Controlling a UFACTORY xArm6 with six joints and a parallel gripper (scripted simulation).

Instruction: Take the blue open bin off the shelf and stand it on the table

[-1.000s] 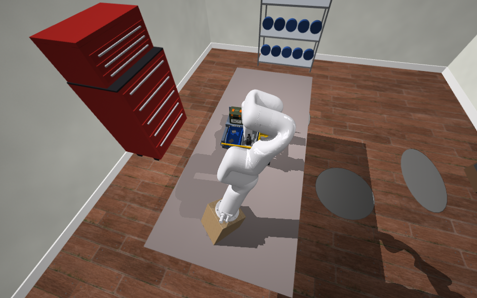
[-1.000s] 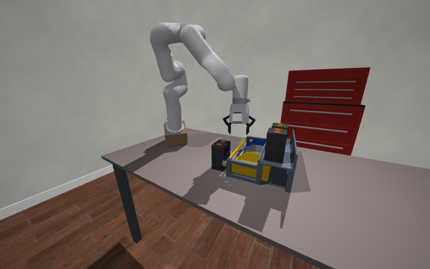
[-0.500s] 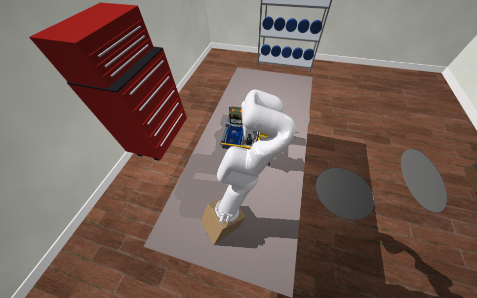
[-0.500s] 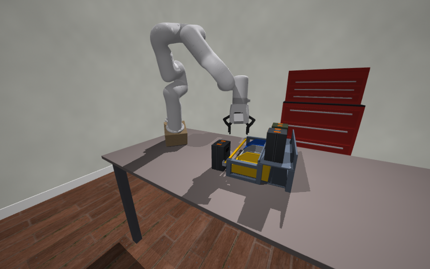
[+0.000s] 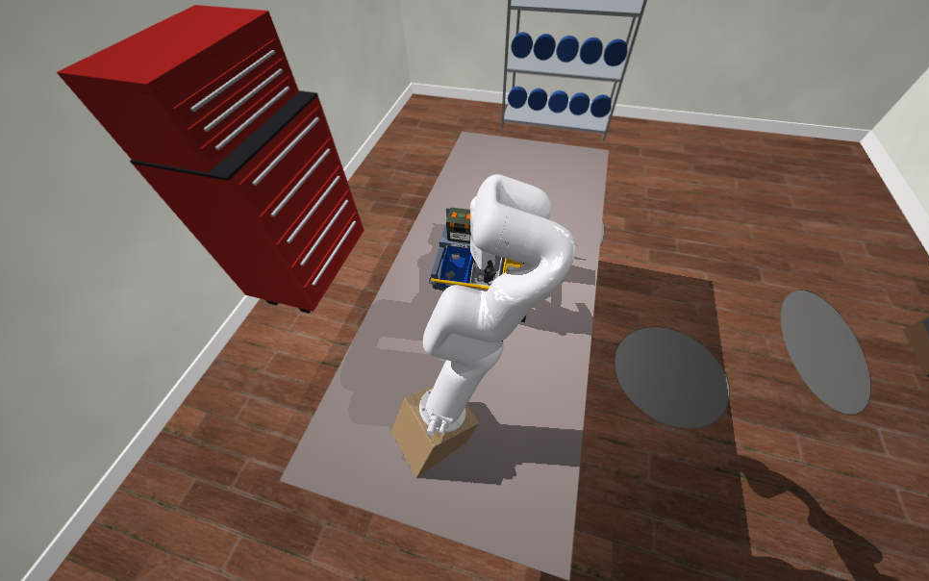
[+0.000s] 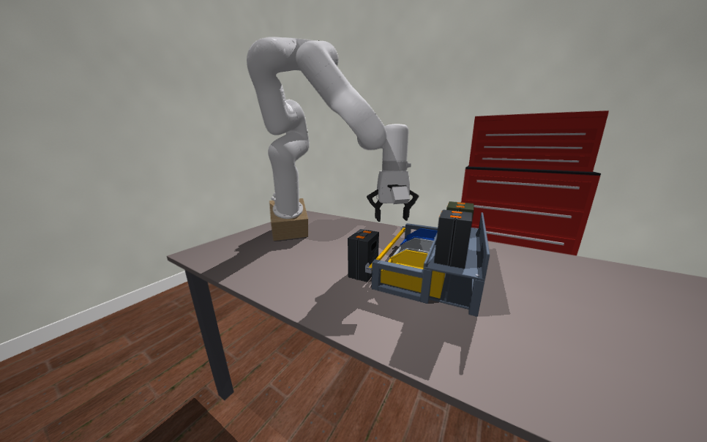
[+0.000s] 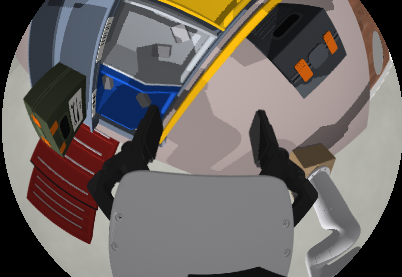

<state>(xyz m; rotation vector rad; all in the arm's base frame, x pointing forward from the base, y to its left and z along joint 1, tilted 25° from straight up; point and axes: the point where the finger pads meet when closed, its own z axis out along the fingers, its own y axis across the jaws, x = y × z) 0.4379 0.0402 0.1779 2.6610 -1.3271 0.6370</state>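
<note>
My gripper is now 100 mm above the yellow rod. From my hand the other things lie so: grey bin (120 mm below, 100 mm ahead); then blue open bin (120 mm to the left, 120 mm below, 100 mm ahead); then yellow bin (120 mm below, 110 mm to the right, 110 mm ahead).
</note>
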